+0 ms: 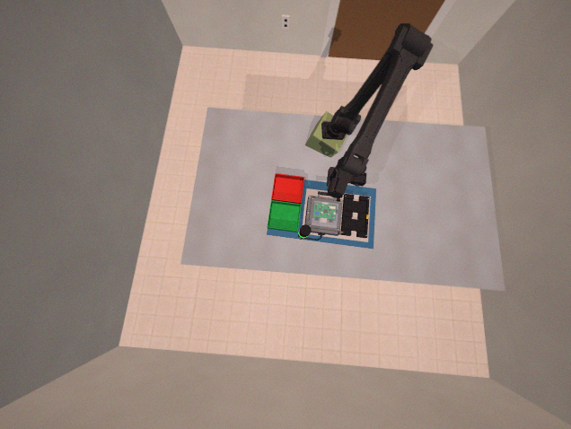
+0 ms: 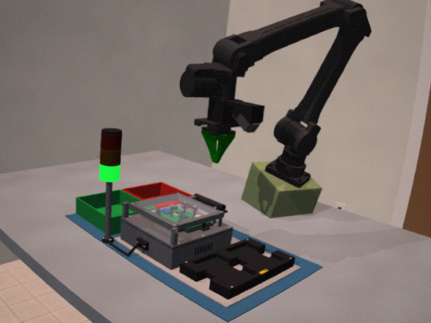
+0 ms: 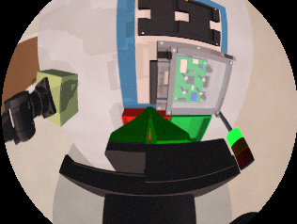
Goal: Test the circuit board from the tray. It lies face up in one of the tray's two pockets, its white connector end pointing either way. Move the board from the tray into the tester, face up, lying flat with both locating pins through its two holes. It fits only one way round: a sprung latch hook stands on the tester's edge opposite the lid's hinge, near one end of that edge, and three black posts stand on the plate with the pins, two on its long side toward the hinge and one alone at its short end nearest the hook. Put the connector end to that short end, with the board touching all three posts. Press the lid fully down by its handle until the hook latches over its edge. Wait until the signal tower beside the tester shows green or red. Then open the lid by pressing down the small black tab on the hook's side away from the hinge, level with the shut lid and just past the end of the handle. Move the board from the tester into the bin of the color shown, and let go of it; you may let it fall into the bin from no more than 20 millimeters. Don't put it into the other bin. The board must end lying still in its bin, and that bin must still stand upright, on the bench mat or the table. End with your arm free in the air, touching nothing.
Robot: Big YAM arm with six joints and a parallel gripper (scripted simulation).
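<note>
The latch hook is 40 mm ahead of my hand, 50 mm to the left of it and 110 mm below it. Round my hand: tester plate (90 mm ahead, 10 mm to the right, 130 mm below); red bin (50 mm behind, 190 mm to the right, 180 mm below); clear lid (90 mm ahead, 20 mm to the right, 110 mm below).
</note>
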